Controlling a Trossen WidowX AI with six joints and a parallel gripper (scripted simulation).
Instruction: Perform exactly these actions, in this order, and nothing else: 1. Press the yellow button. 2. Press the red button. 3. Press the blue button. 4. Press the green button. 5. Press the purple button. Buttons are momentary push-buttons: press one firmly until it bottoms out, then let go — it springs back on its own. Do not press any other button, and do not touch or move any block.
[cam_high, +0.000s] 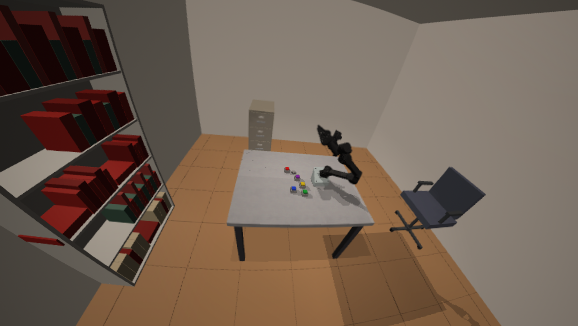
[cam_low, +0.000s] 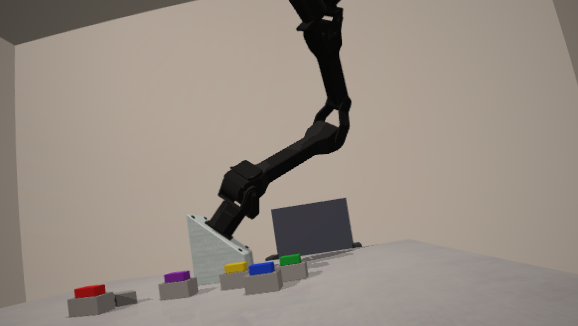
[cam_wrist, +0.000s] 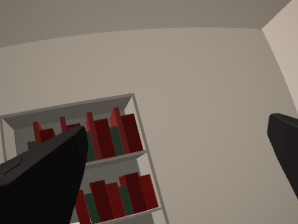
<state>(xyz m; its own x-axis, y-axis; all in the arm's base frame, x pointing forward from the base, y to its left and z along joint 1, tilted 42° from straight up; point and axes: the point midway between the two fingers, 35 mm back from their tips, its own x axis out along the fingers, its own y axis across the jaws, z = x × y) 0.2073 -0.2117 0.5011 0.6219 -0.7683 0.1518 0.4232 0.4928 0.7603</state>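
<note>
My gripper tip is now 70 mm past the yellow button, 120 mm to the left of it and 590 mm above it. Round my gripper tip: blue button: 30 mm ahead, 80 mm to the right, 590 mm below; then green button: 60 mm behind, 30 mm to the right, 590 mm below; then purple button: 40 mm behind, 220 mm to the right, 590 mm below.
</note>
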